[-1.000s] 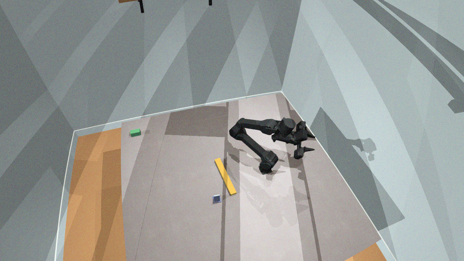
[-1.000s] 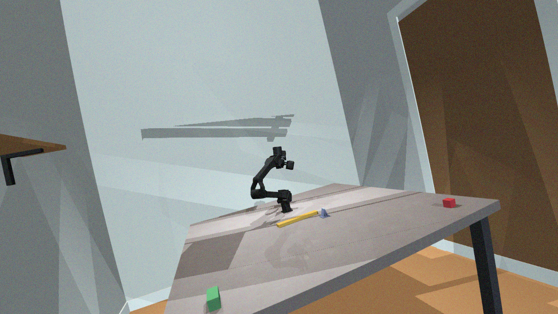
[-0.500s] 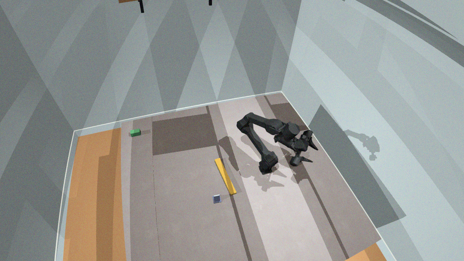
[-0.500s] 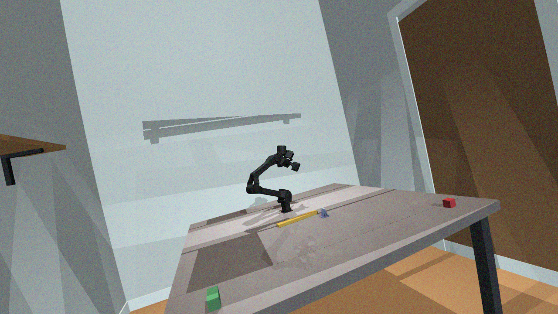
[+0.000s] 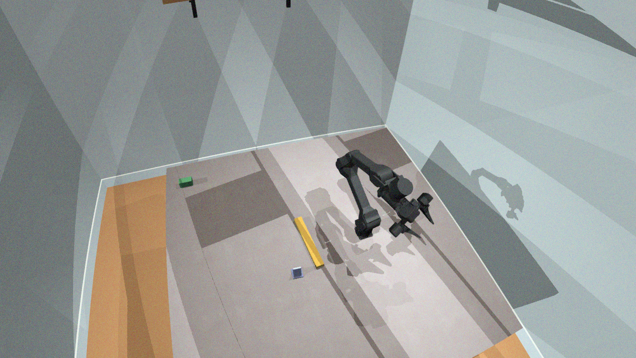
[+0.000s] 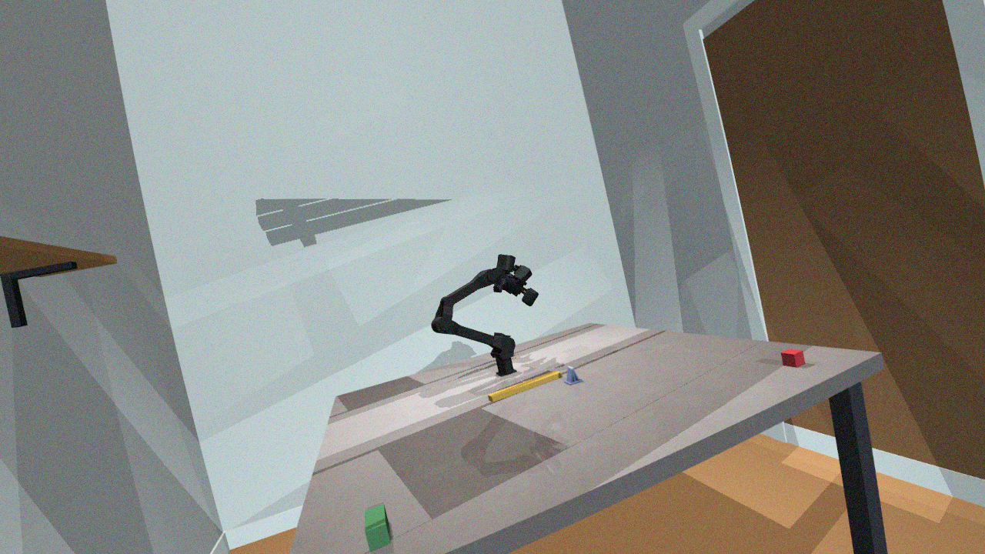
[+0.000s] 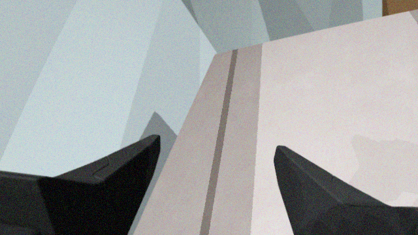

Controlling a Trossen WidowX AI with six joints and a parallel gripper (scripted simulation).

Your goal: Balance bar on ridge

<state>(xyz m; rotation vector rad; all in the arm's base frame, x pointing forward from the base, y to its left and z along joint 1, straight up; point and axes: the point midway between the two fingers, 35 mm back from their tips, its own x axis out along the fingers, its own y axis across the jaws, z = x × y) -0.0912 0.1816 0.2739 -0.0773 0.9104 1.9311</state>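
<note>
Right now the yellow bar is 360 mm ahead of my gripper tip, 230 mm to the right of it and 250 mm below it. From my gripper tip the other things lie so: red cube (850 mm ahead, 290 mm to the left, 240 mm below); green block (850 mm ahead, 710 mm to the right, 240 mm below).
</note>
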